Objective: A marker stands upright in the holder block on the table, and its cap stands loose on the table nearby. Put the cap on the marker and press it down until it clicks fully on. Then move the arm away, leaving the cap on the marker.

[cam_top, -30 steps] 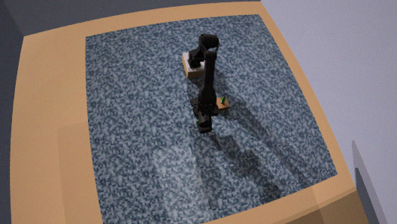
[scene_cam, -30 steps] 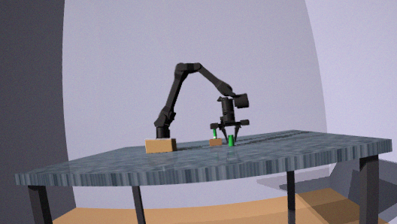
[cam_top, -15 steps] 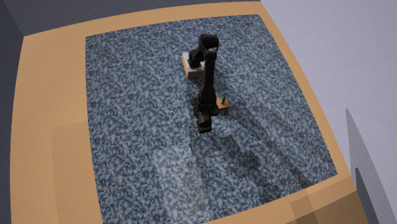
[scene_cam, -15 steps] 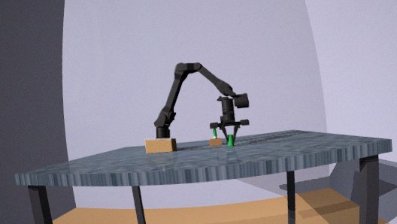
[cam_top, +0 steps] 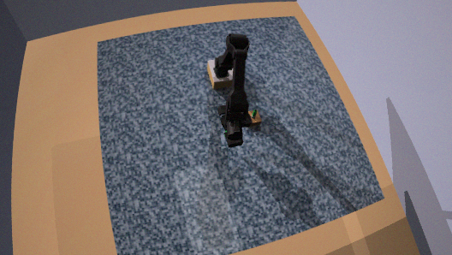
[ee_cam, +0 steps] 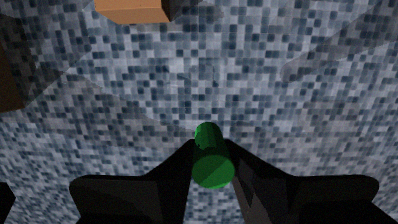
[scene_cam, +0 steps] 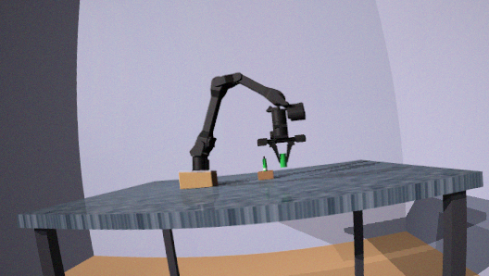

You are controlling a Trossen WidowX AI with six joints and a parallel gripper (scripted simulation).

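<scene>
Right now my gripper tip is 160 mm to the right of the holder block, 60 mm past it and 50 mm above it. From my gripper tip the other things lie so: green cap: 10 mm above.
</scene>
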